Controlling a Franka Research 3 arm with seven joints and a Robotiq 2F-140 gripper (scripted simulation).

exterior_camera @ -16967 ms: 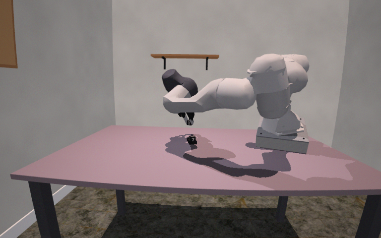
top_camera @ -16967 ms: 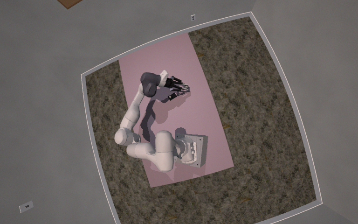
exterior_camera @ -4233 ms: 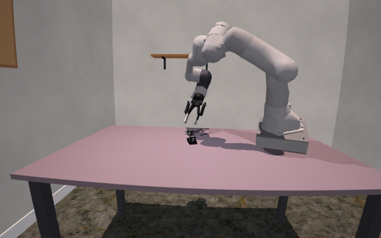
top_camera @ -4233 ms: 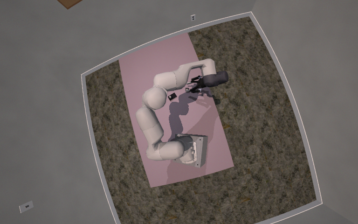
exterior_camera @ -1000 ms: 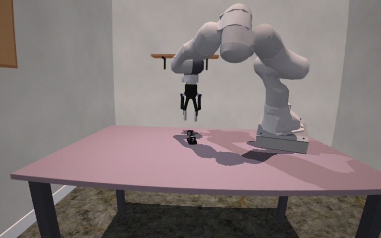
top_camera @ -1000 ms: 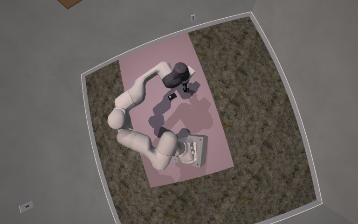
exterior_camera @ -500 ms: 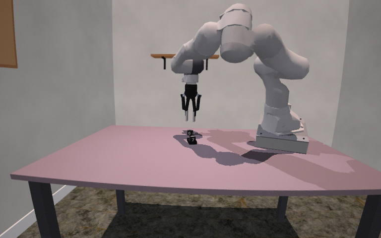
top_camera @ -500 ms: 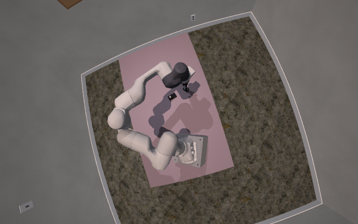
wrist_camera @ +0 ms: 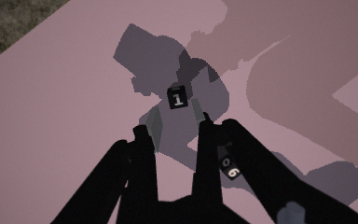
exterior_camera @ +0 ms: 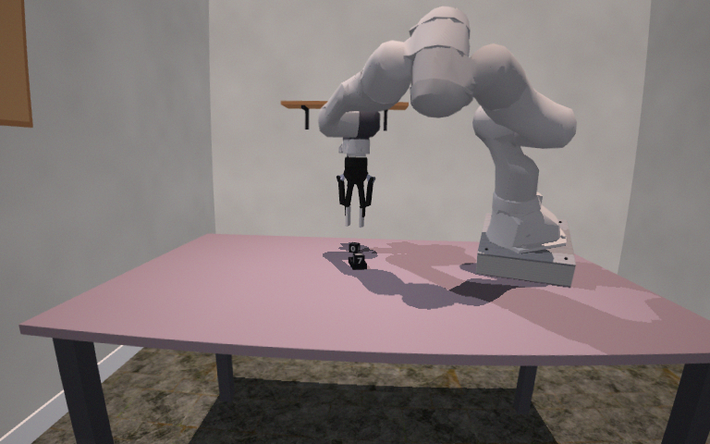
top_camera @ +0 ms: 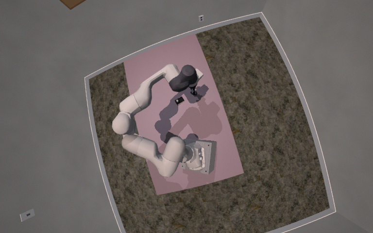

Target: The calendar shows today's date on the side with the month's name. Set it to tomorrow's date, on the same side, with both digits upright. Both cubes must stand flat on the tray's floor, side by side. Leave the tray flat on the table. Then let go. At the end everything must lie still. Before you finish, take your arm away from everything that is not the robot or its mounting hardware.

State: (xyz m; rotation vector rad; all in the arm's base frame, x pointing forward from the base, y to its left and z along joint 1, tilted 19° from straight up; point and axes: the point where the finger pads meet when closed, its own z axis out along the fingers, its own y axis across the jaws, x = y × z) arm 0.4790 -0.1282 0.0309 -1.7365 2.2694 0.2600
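Now: hand 11 cm above the black digit cube. From my hand the other things lie so: black calendar tray (3 cm behind, 15 cm to the left, 11 cm below).
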